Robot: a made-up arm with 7 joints. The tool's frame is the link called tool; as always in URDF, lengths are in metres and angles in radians. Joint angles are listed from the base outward. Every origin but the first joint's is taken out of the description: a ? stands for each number. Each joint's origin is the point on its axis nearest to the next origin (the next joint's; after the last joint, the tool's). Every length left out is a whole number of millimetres.
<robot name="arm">
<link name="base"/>
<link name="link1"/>
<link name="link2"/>
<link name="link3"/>
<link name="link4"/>
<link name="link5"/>
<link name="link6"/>
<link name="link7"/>
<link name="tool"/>
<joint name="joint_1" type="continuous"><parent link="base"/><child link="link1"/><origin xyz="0 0 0.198" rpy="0 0 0"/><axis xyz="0 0 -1"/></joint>
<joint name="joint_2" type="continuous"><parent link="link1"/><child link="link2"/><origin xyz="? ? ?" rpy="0 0 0"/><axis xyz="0 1 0"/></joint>
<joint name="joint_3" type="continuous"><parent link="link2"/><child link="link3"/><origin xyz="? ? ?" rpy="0 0 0"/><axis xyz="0 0 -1"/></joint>
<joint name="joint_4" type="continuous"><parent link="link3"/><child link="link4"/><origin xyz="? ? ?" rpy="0 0 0"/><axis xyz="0 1 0"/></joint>
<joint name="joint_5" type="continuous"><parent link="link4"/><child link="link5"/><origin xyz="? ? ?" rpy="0 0 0"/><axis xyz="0 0 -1"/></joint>
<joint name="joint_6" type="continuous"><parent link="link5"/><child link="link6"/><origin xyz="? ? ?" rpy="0 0 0"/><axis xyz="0 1 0"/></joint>
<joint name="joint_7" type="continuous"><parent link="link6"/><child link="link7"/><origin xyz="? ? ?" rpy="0 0 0"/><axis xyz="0 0 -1"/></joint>
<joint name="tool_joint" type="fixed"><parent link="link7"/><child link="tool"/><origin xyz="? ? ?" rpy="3.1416 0 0"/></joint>
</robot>
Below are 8 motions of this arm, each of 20 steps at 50 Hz.
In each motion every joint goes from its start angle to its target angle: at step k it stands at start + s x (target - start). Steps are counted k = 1, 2, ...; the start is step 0. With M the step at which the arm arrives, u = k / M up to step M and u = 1 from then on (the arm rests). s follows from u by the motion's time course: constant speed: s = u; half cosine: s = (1 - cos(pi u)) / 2; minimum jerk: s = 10 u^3 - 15 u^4 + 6 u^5.
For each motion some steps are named. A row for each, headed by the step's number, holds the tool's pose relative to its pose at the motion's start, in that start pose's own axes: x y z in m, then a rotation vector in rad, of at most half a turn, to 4 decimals.
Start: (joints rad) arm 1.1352 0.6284 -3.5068 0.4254 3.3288 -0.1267 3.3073
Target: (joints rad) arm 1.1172 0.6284 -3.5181 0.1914 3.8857 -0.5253 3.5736
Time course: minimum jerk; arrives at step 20
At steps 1, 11, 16, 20:
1: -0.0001 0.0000 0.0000 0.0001 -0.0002 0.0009
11: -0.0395 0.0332 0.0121 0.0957 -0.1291 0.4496
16: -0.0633 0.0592 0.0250 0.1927 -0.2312 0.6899
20: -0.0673 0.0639 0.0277 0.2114 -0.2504 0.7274

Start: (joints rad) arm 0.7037 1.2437 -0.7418 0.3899 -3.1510 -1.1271 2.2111
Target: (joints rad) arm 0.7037 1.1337 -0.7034 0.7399 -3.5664 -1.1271 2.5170
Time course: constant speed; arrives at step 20
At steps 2, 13, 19, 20:
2: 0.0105 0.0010 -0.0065 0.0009 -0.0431 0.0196
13: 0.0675 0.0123 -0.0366 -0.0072 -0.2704 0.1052
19: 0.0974 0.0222 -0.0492 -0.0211 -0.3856 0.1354
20: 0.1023 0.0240 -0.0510 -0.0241 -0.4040 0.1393

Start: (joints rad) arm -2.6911 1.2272 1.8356 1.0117 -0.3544 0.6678 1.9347
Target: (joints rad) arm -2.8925 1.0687 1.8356 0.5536 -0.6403 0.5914 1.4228
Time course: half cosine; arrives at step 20
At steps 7, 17, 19, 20:
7: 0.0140 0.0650 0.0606 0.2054 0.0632 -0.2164
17: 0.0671 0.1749 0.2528 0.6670 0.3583 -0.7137
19: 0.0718 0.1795 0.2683 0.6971 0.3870 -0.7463
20: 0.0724 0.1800 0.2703 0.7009 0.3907 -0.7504

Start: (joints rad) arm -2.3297 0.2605 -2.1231 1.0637 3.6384 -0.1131 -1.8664
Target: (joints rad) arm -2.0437 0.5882 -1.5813 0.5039 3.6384 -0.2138 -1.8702
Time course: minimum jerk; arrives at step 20
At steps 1, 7, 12, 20:
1: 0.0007 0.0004 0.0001 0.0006 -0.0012 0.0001
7: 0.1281 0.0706 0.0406 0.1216 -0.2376 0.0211
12: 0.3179 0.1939 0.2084 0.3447 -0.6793 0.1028
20: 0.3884 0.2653 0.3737 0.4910 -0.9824 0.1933

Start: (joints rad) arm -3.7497 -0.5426 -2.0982 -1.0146 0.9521 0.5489 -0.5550
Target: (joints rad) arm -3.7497 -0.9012 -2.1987 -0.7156 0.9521 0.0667 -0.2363
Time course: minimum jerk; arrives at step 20
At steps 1, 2, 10, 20:
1: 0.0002 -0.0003 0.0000 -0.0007 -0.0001 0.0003
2: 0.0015 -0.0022 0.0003 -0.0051 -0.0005 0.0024
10: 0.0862 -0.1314 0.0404 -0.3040 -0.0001 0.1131
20: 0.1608 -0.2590 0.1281 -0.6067 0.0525 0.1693

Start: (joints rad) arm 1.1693 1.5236 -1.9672 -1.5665 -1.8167 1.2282 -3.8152
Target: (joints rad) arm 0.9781 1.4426 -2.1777 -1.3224 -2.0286 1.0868 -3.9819
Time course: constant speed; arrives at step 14
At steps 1, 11, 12, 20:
1: 0.0074 -0.0073 0.0103 0.0250 -0.0228 -0.0428
11: 0.0609 -0.0946 0.1272 0.3022 -0.2589 -0.4517
12: 0.0639 -0.1047 0.1400 0.3329 -0.2832 -0.4904
20: 0.0684 -0.1254 0.1662 0.3960 -0.3321 -0.5662

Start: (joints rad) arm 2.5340 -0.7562 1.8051 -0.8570 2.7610 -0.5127 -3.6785
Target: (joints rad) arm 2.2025 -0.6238 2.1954 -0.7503 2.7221 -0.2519 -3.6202
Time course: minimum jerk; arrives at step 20
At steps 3, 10, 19, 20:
3: 0.0061 0.0006 -0.0015 -0.0016 -0.0041 0.0011
10: 0.1132 0.0024 -0.0199 -0.0419 -0.0702 0.0143
19: 0.2187 -0.0132 -0.0234 -0.1046 -0.1235 0.0166
20: 0.2190 -0.0132 -0.0234 -0.1048 -0.1236 0.0166

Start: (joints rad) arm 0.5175 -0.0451 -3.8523 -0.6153 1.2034 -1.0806 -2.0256
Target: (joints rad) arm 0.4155 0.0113 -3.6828 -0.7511 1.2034 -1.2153 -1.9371
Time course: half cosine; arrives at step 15
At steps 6, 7, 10, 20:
6: -0.0117 -0.0259 -0.0214 -0.0879 -0.0280 0.0786
7: -0.0151 -0.0339 -0.0274 -0.1140 -0.0360 0.1022
10: -0.0248 -0.0579 -0.0442 -0.1910 -0.0589 0.1726
20: -0.0324 -0.0783 -0.0570 -0.2548 -0.0770 0.2317

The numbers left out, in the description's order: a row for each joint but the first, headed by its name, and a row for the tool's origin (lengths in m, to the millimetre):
joint_2: 0 -0.01 0
joint_3: 0 0 0.338
joint_4: 0 -0.013 0
joint_5: 0 0 0.387
joint_6: 0 0 0
joint_7: 0 0 0.1
tool: 0 0 0

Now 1 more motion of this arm.
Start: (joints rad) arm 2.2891 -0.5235 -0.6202 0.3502 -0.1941 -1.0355 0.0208
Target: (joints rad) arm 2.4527 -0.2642 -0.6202 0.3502 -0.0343 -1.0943 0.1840
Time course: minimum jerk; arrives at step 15
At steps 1, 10, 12, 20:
1: 0.0003 0.0003 0.0003 -0.0004 -0.0004 0.0012
10: 0.0801 0.0874 0.1008 -0.1281 -0.1250 0.3510
12: 0.0908 0.1070 0.1203 -0.1562 -0.1474 0.4175
20: 0.0945 0.1147 0.1278 -0.1672 -0.1558 0.4427

